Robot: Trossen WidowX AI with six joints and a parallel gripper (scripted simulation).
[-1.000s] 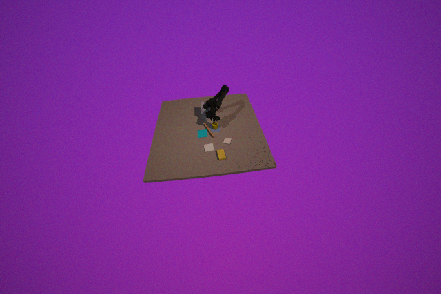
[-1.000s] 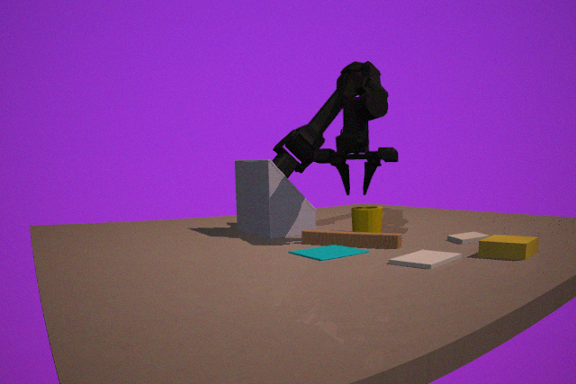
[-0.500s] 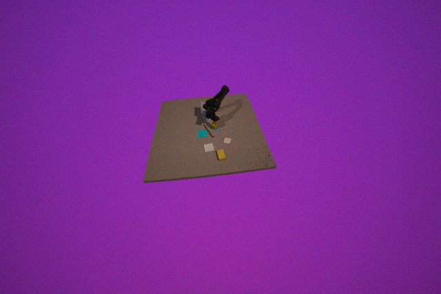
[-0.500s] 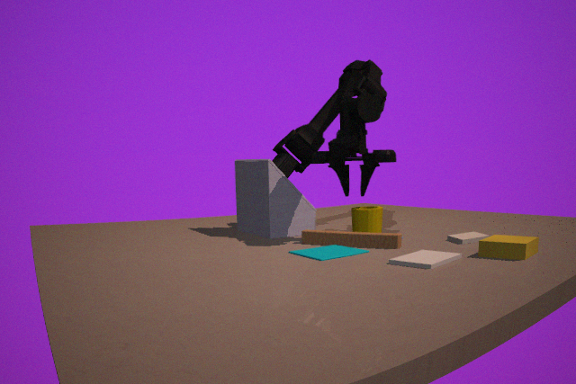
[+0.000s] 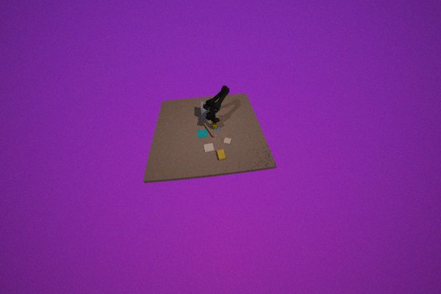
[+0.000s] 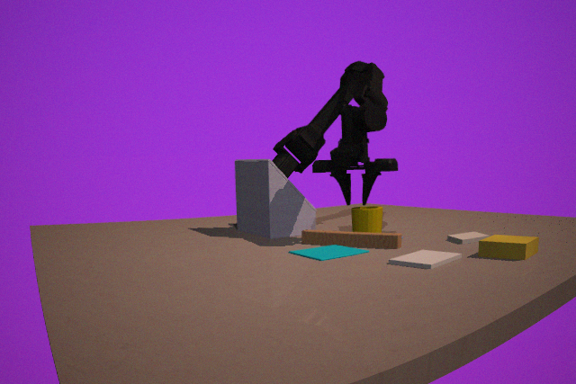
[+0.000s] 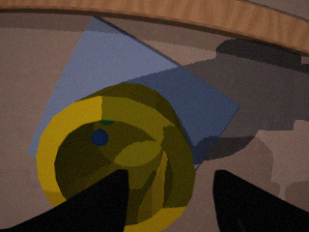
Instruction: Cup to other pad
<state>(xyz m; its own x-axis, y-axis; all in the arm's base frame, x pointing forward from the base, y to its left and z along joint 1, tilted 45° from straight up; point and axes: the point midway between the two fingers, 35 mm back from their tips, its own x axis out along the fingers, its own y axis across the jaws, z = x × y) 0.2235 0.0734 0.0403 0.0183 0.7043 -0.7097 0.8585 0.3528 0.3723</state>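
My gripper tip is now 2 cm short of the yellow cup, 2 cm to the right of it and 4 cm above it. Also, from my gripper tip: pale blue pad (2 cm ahead, 2 cm to the left, 9 cm below); then blue marble (3 cm ahead, 3 cm to the left, 6 cm below); then wooden bar (5 cm ahead, 6 cm to the right, 7 cm below).
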